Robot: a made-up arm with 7 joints. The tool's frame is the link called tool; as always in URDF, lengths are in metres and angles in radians. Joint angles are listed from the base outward.
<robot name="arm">
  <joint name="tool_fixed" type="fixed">
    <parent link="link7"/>
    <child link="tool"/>
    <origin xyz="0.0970 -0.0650 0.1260"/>
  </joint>
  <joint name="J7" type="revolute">
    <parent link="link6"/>
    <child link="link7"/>
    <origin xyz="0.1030 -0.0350 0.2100"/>
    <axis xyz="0 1 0"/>
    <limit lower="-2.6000" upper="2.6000"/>
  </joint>
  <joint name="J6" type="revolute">
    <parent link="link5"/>
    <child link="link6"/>
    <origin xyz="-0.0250 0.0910 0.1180"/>
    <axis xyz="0 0 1"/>
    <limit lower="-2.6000" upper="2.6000"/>
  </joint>
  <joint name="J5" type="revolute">
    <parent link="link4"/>
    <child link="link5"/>
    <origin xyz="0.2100 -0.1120 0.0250"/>
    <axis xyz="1 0 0"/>
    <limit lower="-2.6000" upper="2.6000"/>
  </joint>
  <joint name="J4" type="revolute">
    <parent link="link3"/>
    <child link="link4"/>
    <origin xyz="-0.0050 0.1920 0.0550"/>
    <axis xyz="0 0 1"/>
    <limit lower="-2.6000" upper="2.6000"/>
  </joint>
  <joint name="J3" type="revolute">
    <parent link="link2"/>
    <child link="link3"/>
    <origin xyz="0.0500 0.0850 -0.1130"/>
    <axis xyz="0 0 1"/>
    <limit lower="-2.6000" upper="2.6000"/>
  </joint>
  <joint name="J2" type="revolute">
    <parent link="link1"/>
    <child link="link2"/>
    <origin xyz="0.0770 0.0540 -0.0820"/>
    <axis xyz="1 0 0"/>
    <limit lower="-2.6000" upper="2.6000"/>
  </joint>
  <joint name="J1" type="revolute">
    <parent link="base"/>
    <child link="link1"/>
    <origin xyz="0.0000 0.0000 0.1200"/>
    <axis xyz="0 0 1"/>
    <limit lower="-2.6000" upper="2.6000"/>
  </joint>
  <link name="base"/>
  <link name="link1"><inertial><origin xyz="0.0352 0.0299 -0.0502"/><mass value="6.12"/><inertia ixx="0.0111" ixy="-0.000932" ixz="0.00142" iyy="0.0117" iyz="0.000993" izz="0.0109"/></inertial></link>
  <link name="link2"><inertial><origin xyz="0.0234 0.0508 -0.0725"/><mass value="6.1"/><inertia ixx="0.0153" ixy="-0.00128" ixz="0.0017" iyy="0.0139" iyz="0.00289" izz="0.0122"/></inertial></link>
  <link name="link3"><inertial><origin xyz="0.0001 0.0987 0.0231"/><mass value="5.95"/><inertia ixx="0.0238" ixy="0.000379" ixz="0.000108" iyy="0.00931" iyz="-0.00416" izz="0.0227"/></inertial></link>
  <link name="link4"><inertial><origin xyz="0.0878 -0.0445 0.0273"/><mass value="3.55"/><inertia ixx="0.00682" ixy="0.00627" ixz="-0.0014" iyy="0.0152" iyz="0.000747" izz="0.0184"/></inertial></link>
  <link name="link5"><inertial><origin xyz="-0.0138 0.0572 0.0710"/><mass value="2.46"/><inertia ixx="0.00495" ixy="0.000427" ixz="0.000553" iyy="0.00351" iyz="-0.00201" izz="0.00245"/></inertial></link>
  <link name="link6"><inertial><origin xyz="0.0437 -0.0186 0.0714"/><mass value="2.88"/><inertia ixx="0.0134" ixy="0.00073" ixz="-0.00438" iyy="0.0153" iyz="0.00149" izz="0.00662"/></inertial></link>
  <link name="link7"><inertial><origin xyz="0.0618 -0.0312 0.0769"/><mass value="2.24"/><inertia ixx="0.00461" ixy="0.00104" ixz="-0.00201" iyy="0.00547" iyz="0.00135" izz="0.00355"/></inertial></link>
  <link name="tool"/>
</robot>
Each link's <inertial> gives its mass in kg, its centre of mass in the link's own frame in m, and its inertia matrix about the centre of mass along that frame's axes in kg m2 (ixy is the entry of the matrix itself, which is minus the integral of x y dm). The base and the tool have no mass. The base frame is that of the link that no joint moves.
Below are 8 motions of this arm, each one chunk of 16 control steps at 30 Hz.
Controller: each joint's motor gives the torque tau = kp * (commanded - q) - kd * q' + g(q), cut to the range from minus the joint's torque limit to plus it. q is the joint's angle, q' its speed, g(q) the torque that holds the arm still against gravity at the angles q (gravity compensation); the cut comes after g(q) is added. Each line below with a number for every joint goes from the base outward.
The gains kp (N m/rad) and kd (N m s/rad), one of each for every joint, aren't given. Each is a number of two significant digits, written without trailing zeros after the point. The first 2 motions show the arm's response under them.
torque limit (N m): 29 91 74 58 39 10 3.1
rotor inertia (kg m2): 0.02 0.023 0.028 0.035 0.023 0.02 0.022
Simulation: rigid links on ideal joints. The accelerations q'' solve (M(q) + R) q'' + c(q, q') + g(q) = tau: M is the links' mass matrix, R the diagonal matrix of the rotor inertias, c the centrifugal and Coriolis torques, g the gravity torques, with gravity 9.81 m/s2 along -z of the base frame. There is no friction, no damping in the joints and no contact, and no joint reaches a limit. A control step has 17 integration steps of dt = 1/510 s. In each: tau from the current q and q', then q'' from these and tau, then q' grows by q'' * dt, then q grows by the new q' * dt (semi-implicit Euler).
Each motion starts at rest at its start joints. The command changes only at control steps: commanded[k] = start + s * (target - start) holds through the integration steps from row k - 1 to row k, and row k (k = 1, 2, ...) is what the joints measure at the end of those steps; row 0 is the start. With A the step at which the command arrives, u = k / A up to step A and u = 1 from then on. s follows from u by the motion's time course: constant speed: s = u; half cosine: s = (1 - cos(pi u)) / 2; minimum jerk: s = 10 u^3 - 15 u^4 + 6 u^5; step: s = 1 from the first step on.
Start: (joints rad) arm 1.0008 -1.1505 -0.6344 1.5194 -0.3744 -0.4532 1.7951
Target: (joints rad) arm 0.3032 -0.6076 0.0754 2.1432 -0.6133 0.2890 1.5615
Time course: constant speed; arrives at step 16
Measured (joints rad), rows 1 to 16:
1: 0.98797 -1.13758 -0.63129 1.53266 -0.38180 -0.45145 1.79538
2: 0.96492 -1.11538 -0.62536 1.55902 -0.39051 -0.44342 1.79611
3: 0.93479 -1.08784 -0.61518 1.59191 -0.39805 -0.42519 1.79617
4: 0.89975 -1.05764 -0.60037 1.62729 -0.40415 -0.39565 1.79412
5: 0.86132 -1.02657 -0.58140 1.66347 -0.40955 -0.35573 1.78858
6: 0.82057 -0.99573 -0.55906 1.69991 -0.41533 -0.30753 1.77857
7: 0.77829 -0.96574 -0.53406 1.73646 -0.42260 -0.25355 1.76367
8: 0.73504 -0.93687 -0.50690 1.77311 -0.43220 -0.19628 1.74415
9: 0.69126 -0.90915 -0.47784 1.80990 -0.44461 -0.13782 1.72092
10: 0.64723 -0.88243 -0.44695 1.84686 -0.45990 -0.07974 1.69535
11: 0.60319 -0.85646 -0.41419 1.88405 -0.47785 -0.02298 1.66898
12: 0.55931 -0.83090 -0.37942 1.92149 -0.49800 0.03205 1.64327
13: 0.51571 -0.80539 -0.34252 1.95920 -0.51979 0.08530 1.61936
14: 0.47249 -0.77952 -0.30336 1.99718 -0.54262 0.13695 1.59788
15: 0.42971 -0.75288 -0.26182 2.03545 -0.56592 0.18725 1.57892
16: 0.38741 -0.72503 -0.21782 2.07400 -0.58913 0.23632 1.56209
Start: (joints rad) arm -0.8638 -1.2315 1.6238 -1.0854 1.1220 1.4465 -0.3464
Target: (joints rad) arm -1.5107 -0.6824 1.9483 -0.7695 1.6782 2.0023 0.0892
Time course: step
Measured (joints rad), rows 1 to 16:
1: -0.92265 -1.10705 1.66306 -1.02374 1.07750 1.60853 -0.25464
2: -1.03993 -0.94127 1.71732 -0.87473 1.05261 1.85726 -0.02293
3: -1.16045 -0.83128 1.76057 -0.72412 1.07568 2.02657 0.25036
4: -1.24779 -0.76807 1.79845 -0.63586 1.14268 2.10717 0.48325
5: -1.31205 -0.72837 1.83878 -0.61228 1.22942 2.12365 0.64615
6: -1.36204 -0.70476 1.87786 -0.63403 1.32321 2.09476 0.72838
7: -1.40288 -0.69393 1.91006 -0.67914 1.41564 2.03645 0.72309
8: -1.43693 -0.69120 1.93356 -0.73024 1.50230 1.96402 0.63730
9: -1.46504 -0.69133 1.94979 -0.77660 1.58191 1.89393 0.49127
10: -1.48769 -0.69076 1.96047 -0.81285 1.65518 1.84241 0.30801
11: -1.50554 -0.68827 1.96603 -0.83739 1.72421 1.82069 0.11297
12: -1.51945 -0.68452 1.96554 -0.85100 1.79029 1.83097 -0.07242
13: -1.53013 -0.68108 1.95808 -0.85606 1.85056 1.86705 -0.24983
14: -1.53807 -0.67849 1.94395 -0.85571 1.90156 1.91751 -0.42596
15: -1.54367 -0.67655 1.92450 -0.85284 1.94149 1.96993 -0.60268
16: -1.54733 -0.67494 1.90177 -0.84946 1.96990 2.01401 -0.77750
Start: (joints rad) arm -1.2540 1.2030 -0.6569 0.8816 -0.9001 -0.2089 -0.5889
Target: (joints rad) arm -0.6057 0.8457 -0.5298 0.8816 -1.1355 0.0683 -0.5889
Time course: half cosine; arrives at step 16
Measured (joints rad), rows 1 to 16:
1: -1.25338 1.20333 -0.65731 0.88192 -0.89989 -0.20881 -0.58931
2: -1.25054 1.20441 -0.65883 0.88285 -0.89856 -0.20849 -0.59104
3: -1.24359 1.20605 -0.66178 0.88401 -0.89455 -0.20815 -0.59481
4: -1.23089 1.20744 -0.66613 0.88472 -0.88638 -0.20854 -0.60051
5: -1.21126 1.20734 -0.67175 0.88443 -0.87327 -0.21065 -0.60729
6: -1.18410 1.20444 -0.67860 0.88285 -0.85538 -0.21513 -0.61386
7: -1.14954 1.19736 -0.68665 0.87985 -0.83390 -0.22181 -0.61859
8: -1.10822 1.18502 -0.69610 0.87548 -0.81104 -0.22939 -0.61982
9: -1.06093 1.16692 -0.70748 0.86997 -0.78967 -0.23549 -0.61608
10: -1.00864 1.14300 -0.72129 0.86357 -0.77283 -0.23703 -0.60600
11: -0.95270 1.11339 -0.73765 0.85644 -0.76338 -0.23092 -0.58814
12: -0.89513 1.07832 -0.75595 0.84869 -0.76397 -0.21473 -0.56105
13: -0.83825 1.03866 -0.77497 0.84087 -0.77703 -0.18712 -0.52399
14: -0.78438 0.99605 -0.79285 0.83383 -0.80440 -0.14789 -0.47774
15: -0.73587 0.95262 -0.80700 0.82849 -0.84690 -0.09768 -0.42466
16: -0.69489 0.91063 -0.81446 0.82579 -0.90408 -0.03749 -0.36857

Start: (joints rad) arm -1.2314 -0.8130 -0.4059 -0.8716 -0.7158 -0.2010 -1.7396
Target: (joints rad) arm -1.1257 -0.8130 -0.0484 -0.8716 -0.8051 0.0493 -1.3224
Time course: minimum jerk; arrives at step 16
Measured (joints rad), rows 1 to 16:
1: -1.23136 -0.81302 -0.40591 -0.87161 -0.71584 -0.20090 -1.73954
2: -1.23109 -0.81313 -0.40591 -0.87171 -0.71611 -0.20013 -1.73906
3: -1.23027 -0.81341 -0.40562 -0.87208 -0.71697 -0.19749 -1.73723
4: -1.22852 -0.81388 -0.40442 -0.87296 -0.71885 -0.19148 -1.73263
5: -1.22553 -0.81443 -0.40141 -0.87451 -0.72207 -0.18070 -1.72352
6: -1.22107 -0.81491 -0.39559 -0.87672 -0.72684 -0.16423 -1.70818
7: -1.21502 -0.81514 -0.38601 -0.87942 -0.73311 -0.14189 -1.68512
8: -1.20744 -0.81492 -0.37197 -0.88227 -0.74064 -0.11433 -1.65345
9: -1.19854 -0.81414 -0.35309 -0.88483 -0.74900 -0.08295 -1.61298
10: -1.18866 -0.81277 -0.32944 -0.88665 -0.75772 -0.04970 -1.56443
11: -1.17825 -0.81087 -0.30148 -0.88734 -0.76631 -0.01687 -1.50942
12: -1.16784 -0.80863 -0.27007 -0.88661 -0.77439 0.01325 -1.45057
13: -1.15794 -0.80632 -0.23639 -0.88435 -0.78173 0.03864 -1.39127
14: -1.14901 -0.80426 -0.20175 -0.88059 -0.78821 0.05789 -1.33552
15: -1.14138 -0.80278 -0.16755 -0.87560 -0.79386 0.07036 -1.28738
16: -1.13516 -0.80217 -0.13501 -0.86982 -0.79878 0.07635 -1.25040

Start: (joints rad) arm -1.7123 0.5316 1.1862 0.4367 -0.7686 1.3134 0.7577
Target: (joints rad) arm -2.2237 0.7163 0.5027 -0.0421 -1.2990 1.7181 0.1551
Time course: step
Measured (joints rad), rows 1 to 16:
1: -1.70159 0.56493 1.20832 0.33958 -0.82769 1.39129 0.65905
2: -1.69345 0.62898 1.23021 0.20506 -0.94015 1.54256 0.46123
3: -1.70575 0.68937 1.23164 0.12282 -1.04799 1.70655 0.25622
4: -1.74305 0.72914 1.21800 0.09457 -1.12436 1.84978 0.09300
5: -1.80320 0.74676 1.19932 0.09777 -1.16531 1.95312 -0.01200
6: -1.88168 0.74816 1.18234 0.11174 -1.17934 2.01153 -0.06295
7: -1.96726 0.74021 1.16541 0.11964 -1.18162 2.03618 -0.07148
8: -2.03717 0.72790 1.13600 0.10732 -1.18984 2.04502 -0.04633
9: -2.08803 0.71444 1.08977 0.08315 -1.20816 2.03230 -0.00145
10: -2.12377 0.70195 1.02755 0.05812 -1.23513 1.99142 0.04871
11: -2.14864 0.69147 0.95242 0.03775 -1.26811 1.92327 0.09356
12: -2.16611 0.68305 0.86819 0.02253 -1.30385 1.83514 0.12783
13: -2.17900 0.67629 0.77830 0.01030 -1.33839 1.73833 0.15091
14: -2.18957 0.67084 0.68559 -0.00173 -1.36758 1.64537 0.16502
15: -2.19955 0.66682 0.59245 -0.01546 -1.38838 1.56686 0.17330
16: -2.21000 0.66467 0.50096 -0.03144 -1.39990 1.50865 0.17860

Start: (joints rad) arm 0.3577 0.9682 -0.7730 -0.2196 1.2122 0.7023 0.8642
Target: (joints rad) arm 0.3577 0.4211 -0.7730 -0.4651 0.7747 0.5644 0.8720
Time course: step
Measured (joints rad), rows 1 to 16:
1: 0.34534 0.90355 -0.74351 -0.23966 1.19693 0.57971 0.86017
2: 0.33835 0.78791 -0.71245 -0.27567 1.14207 0.36758 0.86337
3: 0.34261 0.66962 -0.69404 -0.31672 1.06959 0.19361 0.88569
4: 0.35217 0.56773 -0.68713 -0.36636 0.99592 0.11232 0.91633
5: 0.36167 0.48860 -0.69238 -0.42476 0.92718 0.13031 0.93568
6: 0.36835 0.43127 -0.71011 -0.48389 0.86886 0.22401 0.92720
7: 0.37157 0.39205 -0.73766 -0.53276 0.82743 0.36238 0.88466
8: 0.37170 0.36696 -0.76947 -0.56356 0.80415 0.51551 0.81382
9: 0.36951 0.35240 -0.79985 -0.57507 0.79354 0.65962 0.72858
10: 0.36594 0.34511 -0.82510 -0.57142 0.78805 0.77897 0.64483
11: 0.36186 0.34254 -0.84349 -0.55847 0.78269 0.86493 0.57611
12: 0.35803 0.34327 -0.85458 -0.54125 0.77562 0.91446 0.53157
13: 0.35493 0.34686 -0.85870 -0.52308 0.76695 0.92906 0.51505
14: 0.35281 0.35335 -0.85658 -0.50559 0.75756 0.91372 0.52562
15: 0.35167 0.36273 -0.84921 -0.48927 0.74848 0.87547 0.55897
16: 0.35137 0.37466 -0.83766 -0.47404 0.74077 0.82188 0.60916

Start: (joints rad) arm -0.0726 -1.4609 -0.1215 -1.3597 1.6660 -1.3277 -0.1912
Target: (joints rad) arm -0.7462 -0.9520 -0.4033 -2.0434 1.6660 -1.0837 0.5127
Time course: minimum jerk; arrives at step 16
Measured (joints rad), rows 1 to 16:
1: -0.07303 -1.46061 -0.12138 -1.35987 1.66631 -1.32729 -0.19094
2: -0.07601 -1.45853 -0.12051 -1.36121 1.66841 -1.32421 -0.18878
3: -0.08455 -1.45236 -0.11770 -1.36582 1.67391 -1.31458 -0.18106
4: -0.10136 -1.43979 -0.11148 -1.37655 1.68377 -1.29429 -0.16267
5: -0.12825 -1.41922 -0.10047 -1.39636 1.69825 -1.26062 -0.12840
6: -0.16574 -1.39014 -0.08375 -1.42765 1.71716 -1.21338 -0.07429
7: -0.21304 -1.35321 -0.06121 -1.47174 1.74009 -1.15520 0.00113
8: -0.26819 -1.31010 -0.03380 -1.52851 1.76623 -1.09117 0.09595
9: -0.32840 -1.26306 -0.00356 -1.59623 1.79393 -1.02781 0.20446
10: -0.39048 -1.21456 0.02651 -1.67168 1.82025 -0.97172 0.31751
11: -0.45128 -1.16694 0.05261 -1.75052 1.84093 -0.92805 0.42386
12: -0.50804 -1.12219 0.07066 -1.82790 1.85121 -0.89922 0.51223
13: -0.55853 -1.08180 0.07684 -1.89919 1.84732 -0.88446 0.57338
14: -0.60119 -1.04668 0.06833 -1.96057 1.82782 -0.88050 0.60156
15: -0.63544 -1.01708 0.04392 -2.00969 1.79434 -0.88309 0.59504
16: -0.66191 -0.99250 0.00459 -2.04611 1.75151 -0.88859 0.55616

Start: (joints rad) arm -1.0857 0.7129 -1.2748 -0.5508 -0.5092 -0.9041 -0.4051
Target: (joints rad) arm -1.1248 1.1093 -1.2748 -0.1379 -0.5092 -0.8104 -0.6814
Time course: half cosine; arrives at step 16
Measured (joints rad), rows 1 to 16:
1: -1.08560 0.71352 -1.27501 -0.55004 -0.50868 -0.90487 -0.40552
2: -1.08530 0.71636 -1.27572 -0.54662 -0.50646 -0.90806 -0.40738
3: -1.08496 0.72312 -1.27682 -0.53846 -0.50153 -0.91476 -0.41173
4: -1.08494 0.73496 -1.27791 -0.52406 -0.49360 -0.92471 -0.41924
5: -1.08556 0.75237 -1.27855 -0.50275 -0.48317 -0.93649 -0.43019
6: -1.08707 0.77533 -1.27845 -0.47462 -0.47133 -0.94796 -0.44452
7: -1.08957 0.80341 -1.27755 -0.44047 -0.45954 -0.95670 -0.46189
8: -1.09305 0.83598 -1.27605 -0.40162 -0.44935 -0.96032 -0.48171
9: -1.09739 0.87220 -1.27431 -0.35971 -0.44213 -0.95684 -0.50321
10: -1.10238 0.91103 -1.27277 -0.31653 -0.43885 -0.94489 -0.52541
11: -1.10778 0.95117 -1.27185 -0.27391 -0.44005 -0.92404 -0.54715
12: -1.11330 0.99108 -1.27187 -0.23365 -0.44578 -0.89487 -0.56714
13: -1.11862 1.02898 -1.27295 -0.19746 -0.45571 -0.85904 -0.58404
14: -1.12342 1.06299 -1.27503 -0.16693 -0.46919 -0.81915 -0.59666
15: -1.12739 1.09130 -1.27786 -0.14339 -0.48539 -0.77835 -0.60421
16: -1.13026 1.11234 -1.28105 -0.12787 -0.50337 -0.73998 -0.60651

